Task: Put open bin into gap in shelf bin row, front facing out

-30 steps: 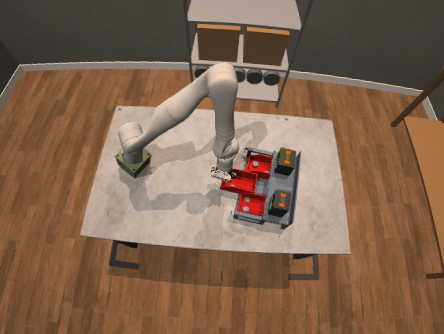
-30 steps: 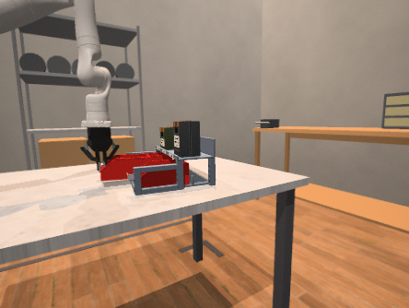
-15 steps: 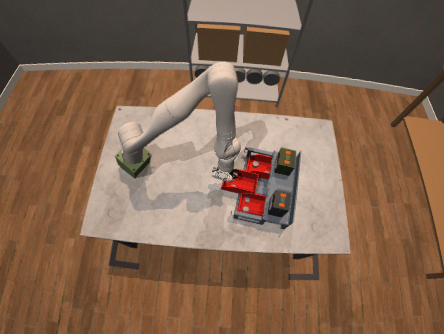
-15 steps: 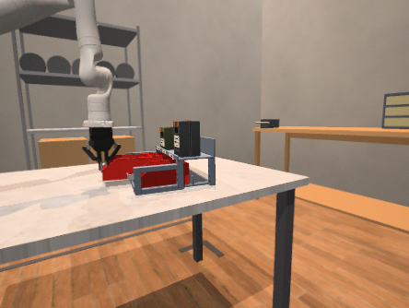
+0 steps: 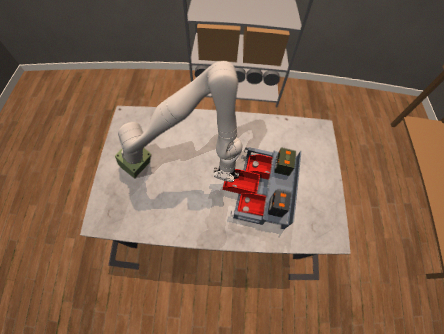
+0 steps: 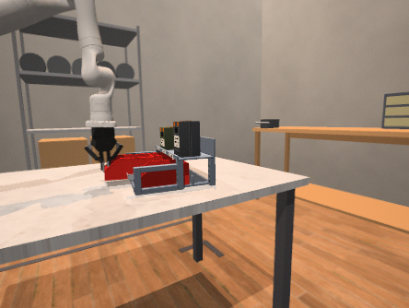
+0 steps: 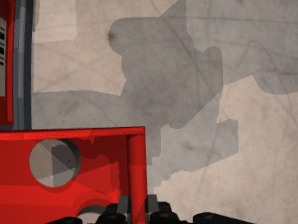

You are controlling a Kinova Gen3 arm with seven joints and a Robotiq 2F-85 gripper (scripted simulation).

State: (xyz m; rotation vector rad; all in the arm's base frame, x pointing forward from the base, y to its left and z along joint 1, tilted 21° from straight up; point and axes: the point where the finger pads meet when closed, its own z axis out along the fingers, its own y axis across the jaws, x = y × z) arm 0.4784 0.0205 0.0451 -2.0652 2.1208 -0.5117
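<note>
My hand is 50 mm short of the grey round part, 30 mm to the left of it and 30 mm above it. The rest, counted from my hand: black tool case 270 mm ahead, 120 mm to the right, 100 mm above; then grey shelf 210 mm ahead.
</note>
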